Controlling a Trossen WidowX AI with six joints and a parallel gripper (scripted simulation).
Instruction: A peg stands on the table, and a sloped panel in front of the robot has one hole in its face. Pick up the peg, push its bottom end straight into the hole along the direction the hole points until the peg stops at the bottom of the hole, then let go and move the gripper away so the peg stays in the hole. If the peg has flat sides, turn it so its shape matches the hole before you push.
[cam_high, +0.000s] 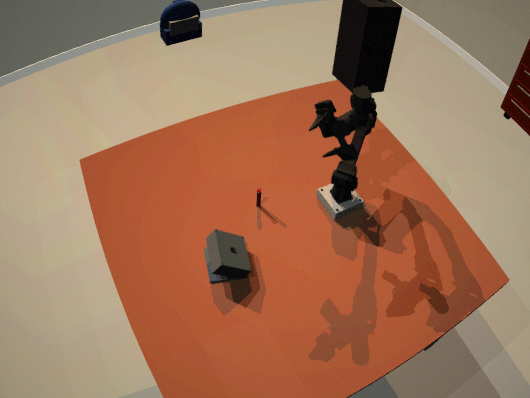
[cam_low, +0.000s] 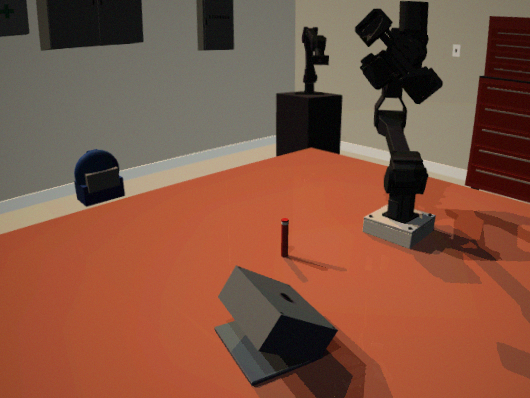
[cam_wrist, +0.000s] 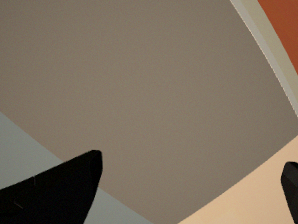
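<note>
My gripper tip is 10 cm short of the dark red round peg, 13 cm to the left of it and 33 cm above it. The rest, counted from my gripper tip: grey sloped panel 28 cm ahead, 5 cm to the left, 34 cm below.
</note>
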